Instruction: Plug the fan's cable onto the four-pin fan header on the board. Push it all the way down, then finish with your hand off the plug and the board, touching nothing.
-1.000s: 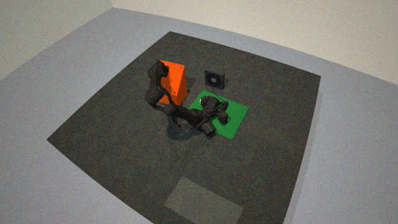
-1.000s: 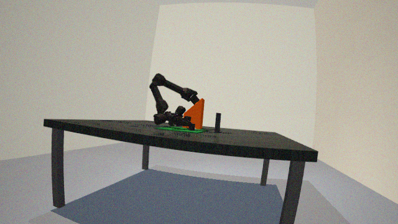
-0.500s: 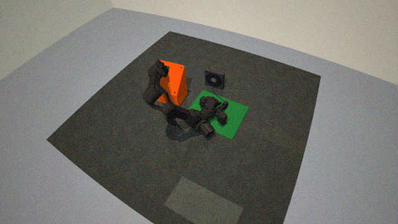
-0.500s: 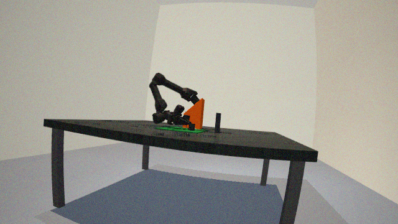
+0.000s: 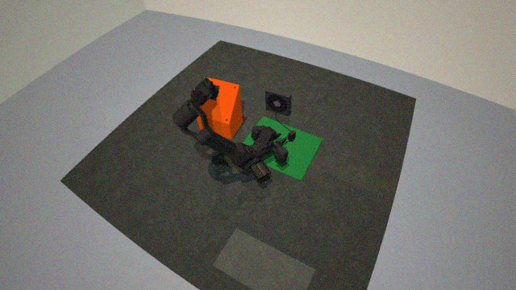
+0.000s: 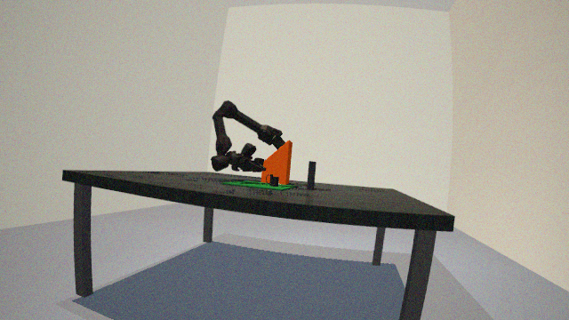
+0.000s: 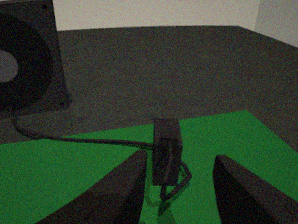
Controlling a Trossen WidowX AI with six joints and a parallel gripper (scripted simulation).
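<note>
Right now the dark fan plug is 50 mm to the left of my gripper tip, 40 mm below it and 20 mm ahead of it. The rest, counted from my gripper tip: dark square fan (190 mm to the left, 110 mm behind, 10 mm below); green board (80 mm below, 10 mm behind).
</note>
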